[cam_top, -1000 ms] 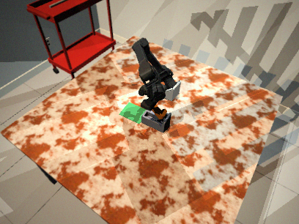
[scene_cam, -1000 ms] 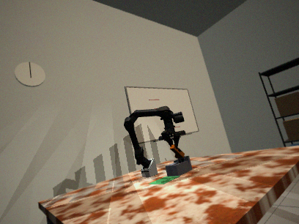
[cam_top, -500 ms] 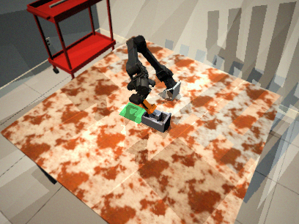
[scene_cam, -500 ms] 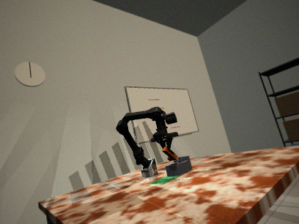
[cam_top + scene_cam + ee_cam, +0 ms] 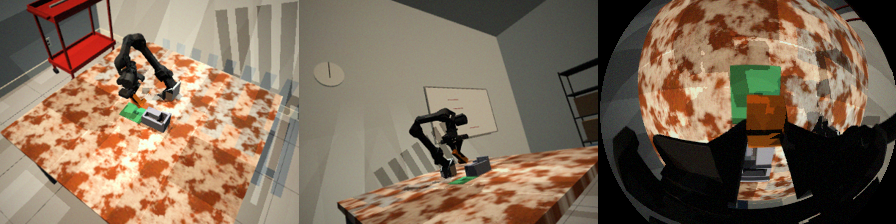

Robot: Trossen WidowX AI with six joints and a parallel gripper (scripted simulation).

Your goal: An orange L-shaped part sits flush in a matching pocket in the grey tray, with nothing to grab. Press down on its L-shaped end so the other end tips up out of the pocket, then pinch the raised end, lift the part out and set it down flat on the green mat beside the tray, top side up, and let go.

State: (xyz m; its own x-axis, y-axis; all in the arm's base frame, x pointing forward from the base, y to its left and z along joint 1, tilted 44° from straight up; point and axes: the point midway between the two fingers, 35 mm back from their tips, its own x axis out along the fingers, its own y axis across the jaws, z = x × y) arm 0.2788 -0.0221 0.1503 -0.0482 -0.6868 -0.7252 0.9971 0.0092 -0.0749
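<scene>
Now: the green mat 17 cm below my gripper tip. Also, from my gripper tip: orange L-shaped part: 3 cm to the left, 3 cm below, 2 cm behind.
</scene>
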